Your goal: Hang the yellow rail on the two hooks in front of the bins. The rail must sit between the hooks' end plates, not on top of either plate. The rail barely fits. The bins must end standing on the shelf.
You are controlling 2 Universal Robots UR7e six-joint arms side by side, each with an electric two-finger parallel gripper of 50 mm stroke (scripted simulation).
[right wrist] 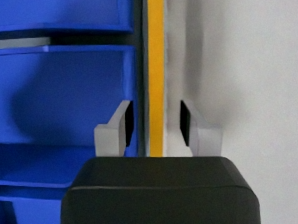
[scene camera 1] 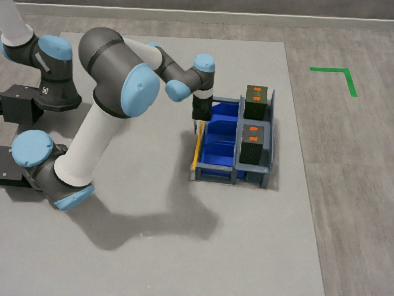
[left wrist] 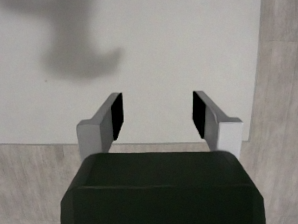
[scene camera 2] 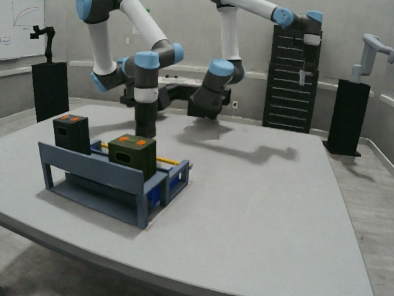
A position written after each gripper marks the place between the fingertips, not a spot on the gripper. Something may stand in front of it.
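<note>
Scene camera 1 gives you a blue-grey shelf [scene camera 1: 259, 173], and from scene camera 2 you get the shelf as well [scene camera 2: 135, 210]. On the left wrist view there's the left gripper [left wrist: 157, 106], but the shelf is out of frame in the left wrist view. The right wrist view has the right gripper [right wrist: 156, 114].
</note>
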